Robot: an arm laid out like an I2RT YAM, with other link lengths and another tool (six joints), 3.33 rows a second.
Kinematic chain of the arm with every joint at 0, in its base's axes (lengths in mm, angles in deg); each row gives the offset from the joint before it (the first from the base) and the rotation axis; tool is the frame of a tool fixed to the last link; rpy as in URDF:
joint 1: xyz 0 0 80.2 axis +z
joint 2: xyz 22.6 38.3 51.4 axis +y
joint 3: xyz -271.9 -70.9 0 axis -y
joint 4: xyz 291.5 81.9 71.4 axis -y
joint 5: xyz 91.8 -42 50.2 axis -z
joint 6: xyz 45.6 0 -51.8 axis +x
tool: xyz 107 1 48 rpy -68 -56.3 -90
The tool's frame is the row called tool.
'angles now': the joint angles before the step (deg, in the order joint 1, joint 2, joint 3, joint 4, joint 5, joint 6). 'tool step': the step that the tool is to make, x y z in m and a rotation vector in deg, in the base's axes. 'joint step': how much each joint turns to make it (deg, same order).
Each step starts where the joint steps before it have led.
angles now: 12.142 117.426 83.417 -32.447 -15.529 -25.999
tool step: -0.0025 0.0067 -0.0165 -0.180 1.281 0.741
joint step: 0.697 1.919 -0.003 0.632 -0.111 -0.002
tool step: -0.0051 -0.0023 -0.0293 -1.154 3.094 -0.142
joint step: 0.001 3.041 0.009 -0.247 0.460 -0.021
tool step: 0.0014 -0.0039 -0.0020 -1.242 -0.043 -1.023
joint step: 0.001 0.044 -0.004 -0.038 1.487 0.591
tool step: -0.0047 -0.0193 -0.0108 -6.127 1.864 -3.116
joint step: -0.110 0.007 0.004 -2.948 6.207 1.224
